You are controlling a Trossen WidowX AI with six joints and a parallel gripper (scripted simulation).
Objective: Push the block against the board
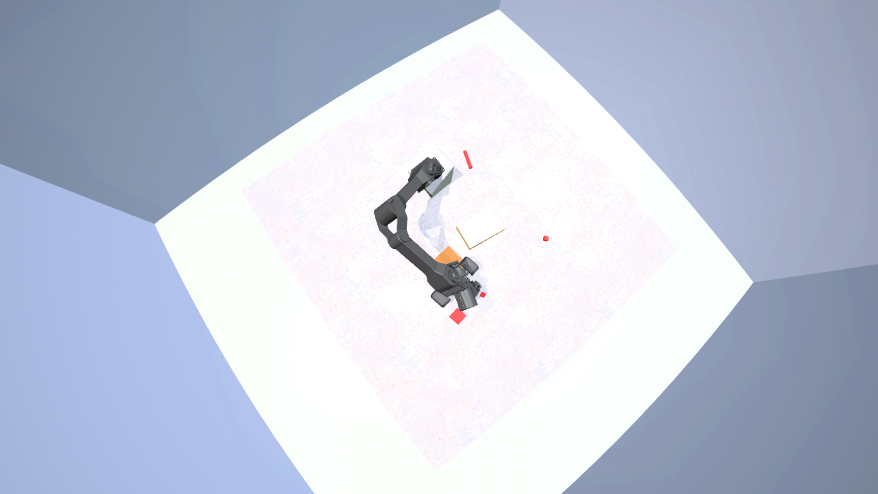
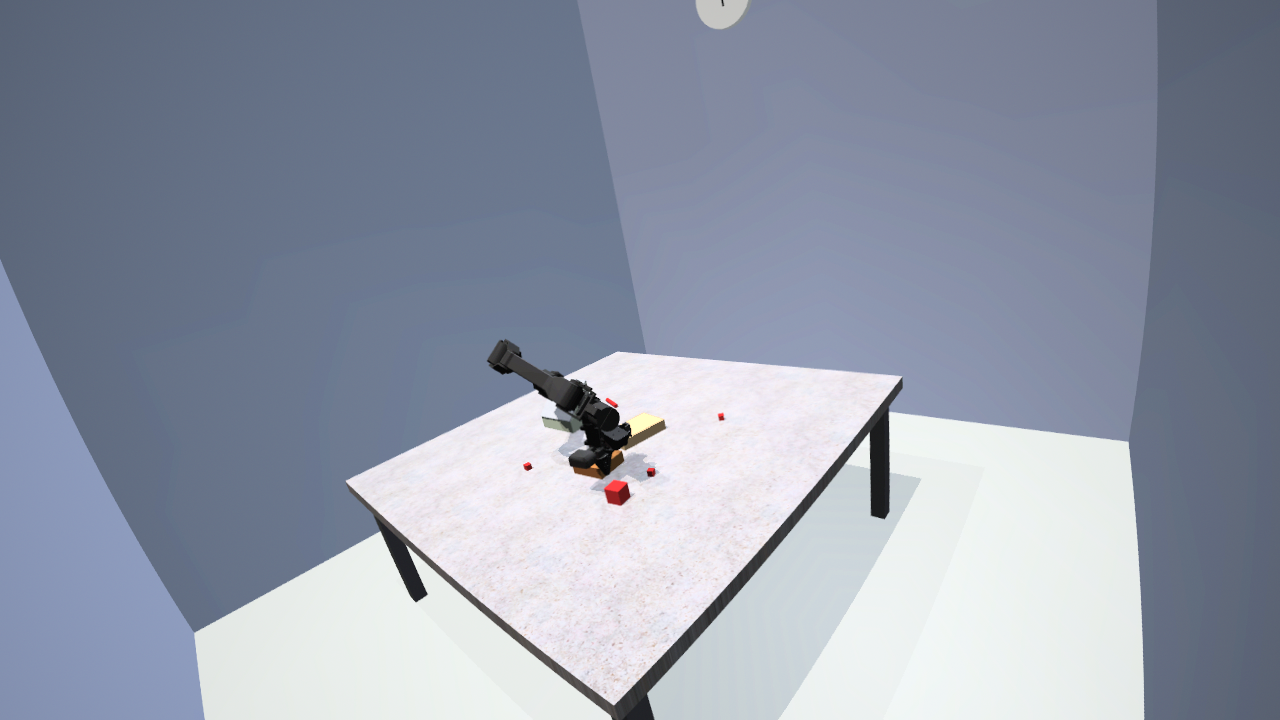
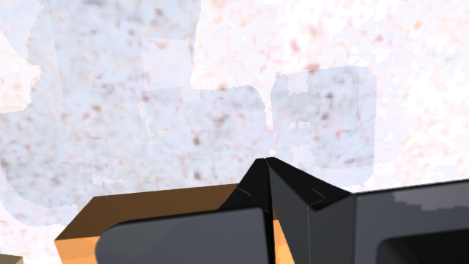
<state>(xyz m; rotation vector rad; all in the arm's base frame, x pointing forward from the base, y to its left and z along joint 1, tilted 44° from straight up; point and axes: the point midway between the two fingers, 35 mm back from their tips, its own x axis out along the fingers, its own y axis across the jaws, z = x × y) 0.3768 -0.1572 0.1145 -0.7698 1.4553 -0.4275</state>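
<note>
Right now the orange square block is 70 mm behind my gripper tip and 30 mm to the left of it. Also, from my gripper tip: red cube (100 mm ahead, 60 mm to the right, 10 mm above); then red stick (360 mm to the left, 360 mm behind); then pale cream board (210 mm to the left, 110 mm behind).
</note>
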